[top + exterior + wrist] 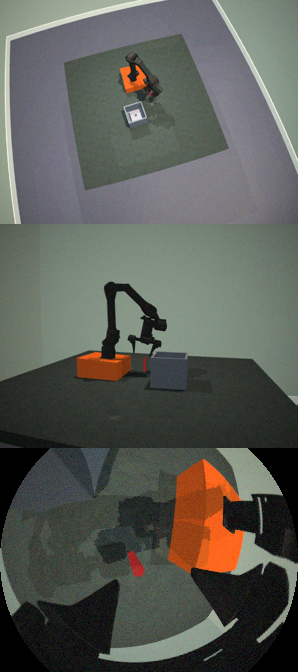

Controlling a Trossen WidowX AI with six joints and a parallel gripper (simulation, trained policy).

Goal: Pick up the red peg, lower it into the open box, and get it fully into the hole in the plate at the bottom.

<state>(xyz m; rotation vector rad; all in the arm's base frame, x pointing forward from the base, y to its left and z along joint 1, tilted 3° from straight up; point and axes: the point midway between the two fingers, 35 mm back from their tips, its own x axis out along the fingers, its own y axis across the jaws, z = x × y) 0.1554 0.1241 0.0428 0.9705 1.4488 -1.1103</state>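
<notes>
Now: gripper tip 5 cm above the red peg and 2 cm short of it.
</notes>
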